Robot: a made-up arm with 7 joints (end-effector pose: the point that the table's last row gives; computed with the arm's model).
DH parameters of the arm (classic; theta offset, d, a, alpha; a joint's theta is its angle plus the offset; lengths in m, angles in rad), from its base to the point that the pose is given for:
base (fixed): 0.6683 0 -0.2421 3.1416
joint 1: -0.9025 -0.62 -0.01 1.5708
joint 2: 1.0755 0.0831 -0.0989 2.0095
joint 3: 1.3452 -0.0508 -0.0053 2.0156
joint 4: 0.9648 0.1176 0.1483 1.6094
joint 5: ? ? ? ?
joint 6: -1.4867 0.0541 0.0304 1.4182
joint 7: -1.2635 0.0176 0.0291 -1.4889
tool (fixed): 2.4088 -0.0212 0 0
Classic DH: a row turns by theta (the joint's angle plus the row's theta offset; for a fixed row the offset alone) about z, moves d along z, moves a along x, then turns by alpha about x.
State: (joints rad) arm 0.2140 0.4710 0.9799 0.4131 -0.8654 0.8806 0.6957
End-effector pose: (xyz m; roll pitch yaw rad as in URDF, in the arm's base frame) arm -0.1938 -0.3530 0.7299 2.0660 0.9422 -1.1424
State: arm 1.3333 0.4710 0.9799 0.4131 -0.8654 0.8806 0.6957
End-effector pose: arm -0.3743 -0.2352 0.7299 2.0660 0.9422 -2.2618
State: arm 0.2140 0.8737 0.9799 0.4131 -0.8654 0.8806 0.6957
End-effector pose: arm -0.1814 -0.2962 0.7953 1.7788 0.5940 -1.3458
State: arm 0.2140 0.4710 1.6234 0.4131 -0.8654 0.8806 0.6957
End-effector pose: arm -0.2159 -0.3329 0.6131 0.6400 1.2858 -2.4622
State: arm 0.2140 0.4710 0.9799 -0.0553 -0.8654 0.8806 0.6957
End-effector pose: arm -0.1482 -0.3089 0.6816 2.6258 1.1689 -0.3365
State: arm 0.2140 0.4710 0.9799 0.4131 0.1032 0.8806 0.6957
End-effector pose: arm -0.0220 -0.0637 0.7736 1.3786 0.5648 -0.8705
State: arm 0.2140 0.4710 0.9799 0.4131 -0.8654 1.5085 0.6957
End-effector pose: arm -0.1893 -0.3443 0.7018 2.2312 0.3564 -1.2283
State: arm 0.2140 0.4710 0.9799 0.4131 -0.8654 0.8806 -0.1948
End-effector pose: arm -0.1775 -0.3793 0.7282 1.4407 1.1814 -2.5075
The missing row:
joint 5: 1.5663 -0.1331 -0.3879 -1.4548
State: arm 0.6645 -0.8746 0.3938 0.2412 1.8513 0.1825 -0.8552
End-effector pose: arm -0.0126 0.1675 0.9492 1.9203 0.2029 -2.2377
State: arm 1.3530 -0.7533 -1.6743 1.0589 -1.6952 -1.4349 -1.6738
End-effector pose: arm -0.5044 -0.0497 0.2945 -1.2273 0.5216 0.0701
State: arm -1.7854 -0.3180 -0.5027 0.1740 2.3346 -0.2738 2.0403
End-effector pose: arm -0.5688 -0.0013 0.4120 -0.4772 -0.0943 0.3879
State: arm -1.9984 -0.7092 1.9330 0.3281 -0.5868 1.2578 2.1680
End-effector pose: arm -0.1899 -0.1563 0.5177 3.0145 -0.2274 3.0362
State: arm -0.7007 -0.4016 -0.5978 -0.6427 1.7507 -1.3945 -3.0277
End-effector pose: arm -0.6261 0.1006 0.5359 -1.2169 1.3569 -1.2353
